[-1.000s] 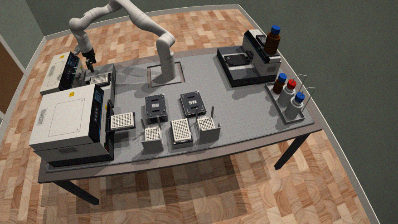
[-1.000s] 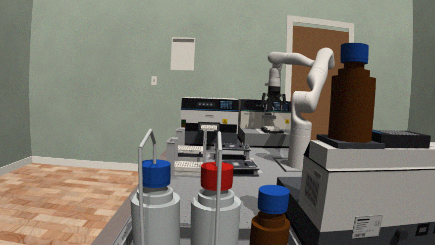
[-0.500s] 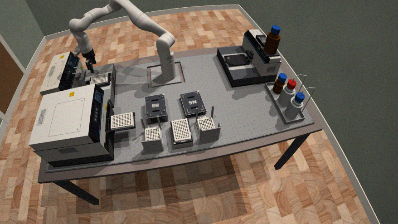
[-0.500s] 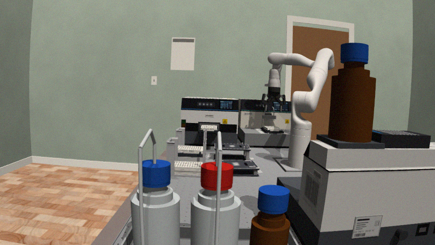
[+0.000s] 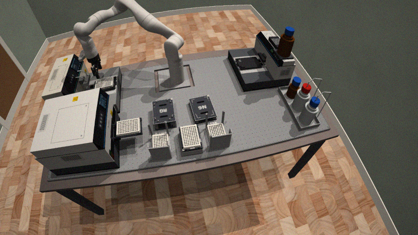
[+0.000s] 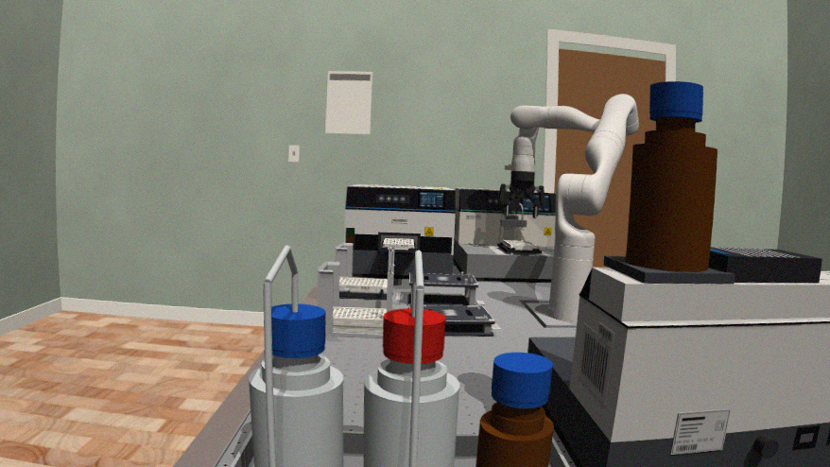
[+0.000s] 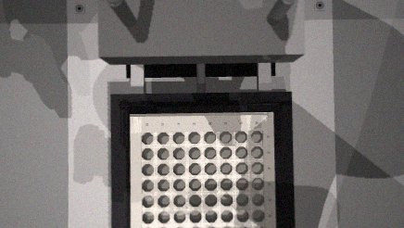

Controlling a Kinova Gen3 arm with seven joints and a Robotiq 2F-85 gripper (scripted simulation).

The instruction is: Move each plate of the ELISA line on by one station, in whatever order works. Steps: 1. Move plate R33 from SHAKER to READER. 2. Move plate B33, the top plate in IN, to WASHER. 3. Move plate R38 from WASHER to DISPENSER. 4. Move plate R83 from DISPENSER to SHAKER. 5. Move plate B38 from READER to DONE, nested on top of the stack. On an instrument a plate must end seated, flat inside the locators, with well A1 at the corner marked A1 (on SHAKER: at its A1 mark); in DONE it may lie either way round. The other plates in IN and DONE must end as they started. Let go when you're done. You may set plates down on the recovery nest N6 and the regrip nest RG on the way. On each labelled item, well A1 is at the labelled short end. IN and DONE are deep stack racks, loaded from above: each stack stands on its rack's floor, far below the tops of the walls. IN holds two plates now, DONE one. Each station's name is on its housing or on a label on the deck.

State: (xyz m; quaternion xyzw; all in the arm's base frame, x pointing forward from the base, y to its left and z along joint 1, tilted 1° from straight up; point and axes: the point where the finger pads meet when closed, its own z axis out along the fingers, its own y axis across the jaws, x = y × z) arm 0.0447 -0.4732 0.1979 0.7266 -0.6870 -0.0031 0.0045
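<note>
My hand is 100 mm above the washer nest. From my hand the other things lie so: washer head: 10 mm ahead, 100 mm to the right, 30 mm below; then dark reader tray: 370 mm ahead, 200 mm to the left, 90 mm below; then reader housing: 390 mm ahead, 90 mm to the right, 40 mm above.
</note>
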